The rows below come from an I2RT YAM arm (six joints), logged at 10 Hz.
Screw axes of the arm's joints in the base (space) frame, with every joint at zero. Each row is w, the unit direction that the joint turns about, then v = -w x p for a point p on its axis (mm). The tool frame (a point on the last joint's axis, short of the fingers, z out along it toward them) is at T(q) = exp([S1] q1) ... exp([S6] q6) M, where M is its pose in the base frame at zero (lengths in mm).
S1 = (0, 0, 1, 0.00, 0.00, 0.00)
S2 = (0, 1, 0, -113.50, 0.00, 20.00)
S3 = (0, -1, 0, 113.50, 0.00, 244.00)
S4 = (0, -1, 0, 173.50, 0.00, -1.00)
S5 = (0, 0, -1, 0.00, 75.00, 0.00)
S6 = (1, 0, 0, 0.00, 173.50, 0.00)
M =
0 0 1 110.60
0 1 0 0.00
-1 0 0 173.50
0 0 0 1
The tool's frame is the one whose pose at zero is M.
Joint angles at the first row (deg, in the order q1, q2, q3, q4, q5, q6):
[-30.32, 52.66, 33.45, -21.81, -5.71, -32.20]
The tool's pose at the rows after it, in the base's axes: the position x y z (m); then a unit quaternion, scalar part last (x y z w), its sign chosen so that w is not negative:
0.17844 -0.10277 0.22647 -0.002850 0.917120 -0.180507 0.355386
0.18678 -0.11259 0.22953 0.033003 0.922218 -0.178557 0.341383
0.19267 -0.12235 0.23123 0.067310 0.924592 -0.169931 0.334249
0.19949 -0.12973 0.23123 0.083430 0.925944 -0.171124 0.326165
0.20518 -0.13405 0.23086 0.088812 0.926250 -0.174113 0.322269
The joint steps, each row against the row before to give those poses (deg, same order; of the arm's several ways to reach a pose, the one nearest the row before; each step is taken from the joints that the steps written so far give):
[-0.08, 4.25, 2.09, 0.10, 3.04, 2.60]
[-0.87, 3.76, 2.92, -0.77, 1.53, 2.91]
[-1.31, 3.03, 2.32, -0.56, 0.12, 2.85]
[-0.48, 2.77, 1.78, 0.18, 0.86, 1.14]
[-0.02, 1.91, 1.12, 0.53, 0.69, 0.36]

